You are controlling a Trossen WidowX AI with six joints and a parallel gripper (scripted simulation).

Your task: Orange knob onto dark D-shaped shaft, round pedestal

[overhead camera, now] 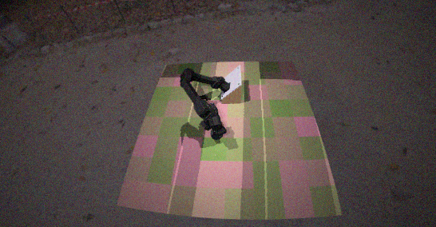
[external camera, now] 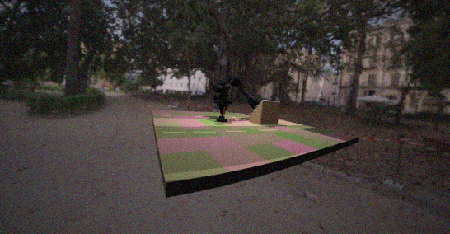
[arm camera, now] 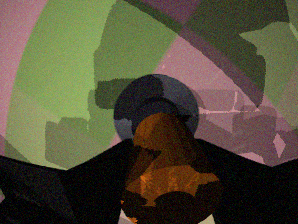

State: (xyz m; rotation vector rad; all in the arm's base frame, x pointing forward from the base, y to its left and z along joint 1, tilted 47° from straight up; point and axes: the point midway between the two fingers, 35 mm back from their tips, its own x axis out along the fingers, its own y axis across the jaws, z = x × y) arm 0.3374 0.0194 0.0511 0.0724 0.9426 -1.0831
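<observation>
Now: the round dark pedestal 4 cm below my gripper tip. The rest, counted from my gripper tip: orange knob 2 cm above.
</observation>
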